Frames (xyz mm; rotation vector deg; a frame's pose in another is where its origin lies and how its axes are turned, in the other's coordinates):
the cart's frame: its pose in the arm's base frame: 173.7 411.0 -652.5 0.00 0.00 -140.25
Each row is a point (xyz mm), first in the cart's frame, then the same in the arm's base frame.
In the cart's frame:
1: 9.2 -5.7 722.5
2: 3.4 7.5 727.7
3: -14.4 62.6 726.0
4: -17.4 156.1 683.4
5: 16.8 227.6 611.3
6: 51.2 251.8 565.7
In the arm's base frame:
1: 163.0 409.5 70.0
2: 175.9 403.1 75.2
3: 224.8 372.1 73.5
4: 286.9 302.1 30.9
5: 306.3 225.3 -41.2
6: 295.3 184.7 -86.8

